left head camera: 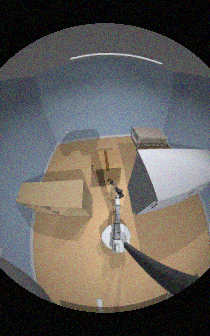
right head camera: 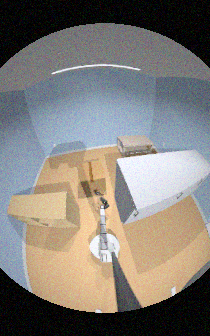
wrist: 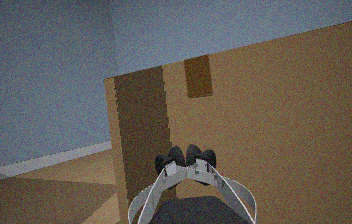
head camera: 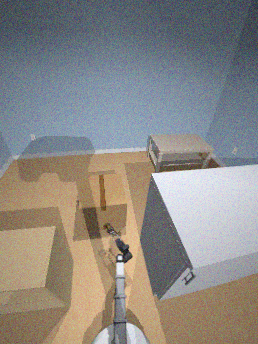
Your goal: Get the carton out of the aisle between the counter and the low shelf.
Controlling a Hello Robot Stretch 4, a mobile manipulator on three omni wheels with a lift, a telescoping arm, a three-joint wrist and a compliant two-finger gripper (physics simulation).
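Places are measured from the robot's base along level axes (x ahead, y left, z up), in millimetres.
Pixels of known places: gripper, fingertip midpoint: (left head camera: 110, 180) (right head camera: 95, 191) (wrist: 185, 158) (head camera: 108, 228).
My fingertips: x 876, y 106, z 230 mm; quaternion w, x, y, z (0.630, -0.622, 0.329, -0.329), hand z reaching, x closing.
Note:
For each thing: its top centre in the pictures, then the offset to it from my fingertips. "spot": a spot on its surface instead. Level surfaces: height alone.
- big brown carton, middle of its top: (wrist: 227, 71) (head camera: 102, 188) (left head camera: 105, 158) (right head camera: 90, 169) dy +82, dx +372, dz +148 mm
- white counter, its level: dz +652 mm
- tan low shelf, its level: dz +352 mm
- small beige table, its level: dz +192 mm
- dark handle, surface spot: (head camera: 188, 276) spot: dy -450, dx -552, dz +438 mm
The big brown carton (head camera: 116, 191) (left head camera: 114, 174) (right head camera: 99, 172) (wrist: 260, 115) stands upright on the floor, with a darker tape strip along its top and down its near face. It is left of the far part of the white counter (head camera: 215, 215) (left head camera: 175, 172) (right head camera: 155, 182), and farther off than the tan low shelf (head camera: 25, 255) (left head camera: 52, 194) (right head camera: 40, 205) at the left. My gripper (head camera: 107, 227) (left head camera: 110, 180) (right head camera: 97, 191) (wrist: 185, 158) is shut and empty, its fingertips together, in front of the carton's near face. Whether they touch it, I cannot tell.
A small beige table (head camera: 180, 142) (left head camera: 149, 133) (right head camera: 135, 142) stands by the back wall beyond the counter. My extended arm (head camera: 120, 300) lies along the floor strip between the low shelf and the counter. A dark handle (head camera: 188, 276) sticks out from the counter's near side.

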